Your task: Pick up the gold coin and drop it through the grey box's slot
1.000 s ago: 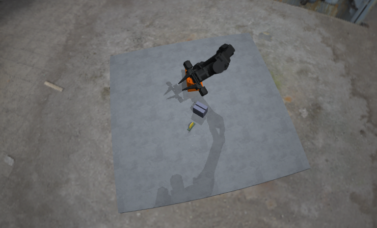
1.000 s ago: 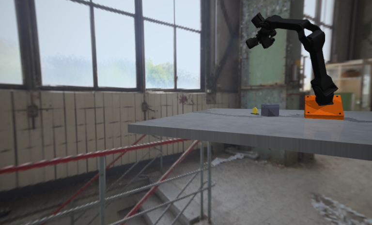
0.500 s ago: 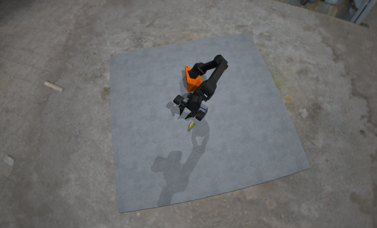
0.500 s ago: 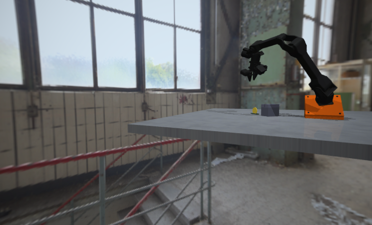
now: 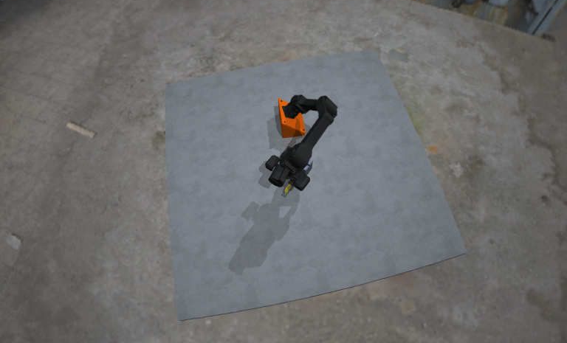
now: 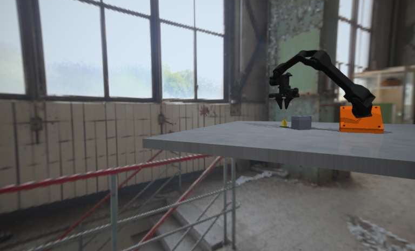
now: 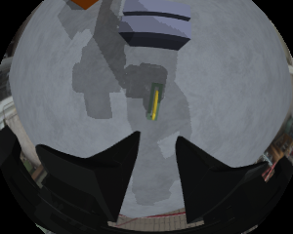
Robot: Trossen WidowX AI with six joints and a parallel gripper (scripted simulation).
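Now: gripper tip 9 cm above the gold coin.
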